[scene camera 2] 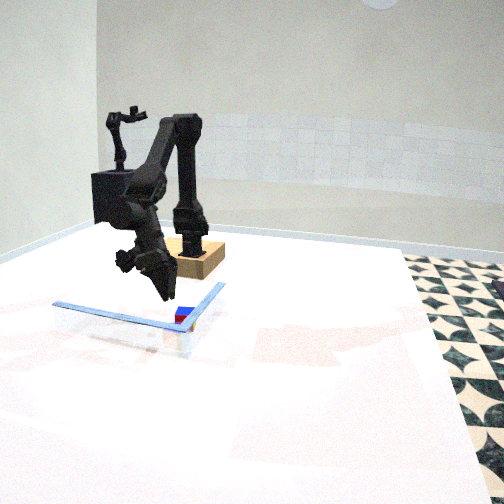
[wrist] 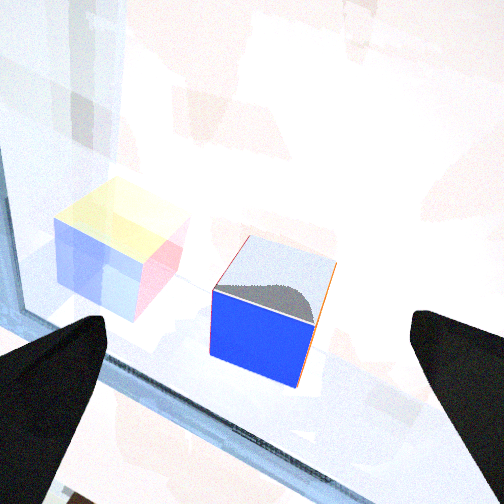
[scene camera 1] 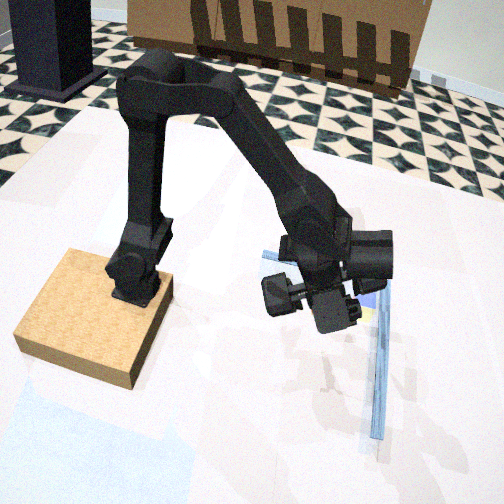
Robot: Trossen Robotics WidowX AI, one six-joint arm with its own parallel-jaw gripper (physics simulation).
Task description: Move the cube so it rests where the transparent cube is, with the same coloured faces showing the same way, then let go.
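The cube (wrist: pixel 268 310) sits on the white table, blue face toward the wrist camera, white face up, with red and orange edges showing. The transparent cube (wrist: pixel 118 248) stands just left of it, yellow on top, pale blue in front, pink on its right side. My gripper (wrist: pixel 255 400) is open, its two dark fingers spread wide either side of the cube, which lies apart from both. In scene camera 2 the cube (scene camera 2: pixel 184 316) shows red and blue by the rail corner, below the gripper (scene camera 2: pixel 158 282). In scene camera 1 the gripper (scene camera 1: pixel 325 305) hides the cube.
An L-shaped glassy rail with blue top edge (scene camera 2: pixel 140 320) borders the cubes; it also shows in scene camera 1 (scene camera 1: pixel 378 370). The arm's base stands on a wooden block (scene camera 1: pixel 92 315). A dark pillar (scene camera 1: pixel 55 45) and cardboard wall (scene camera 1: pixel 290 35) stand far behind.
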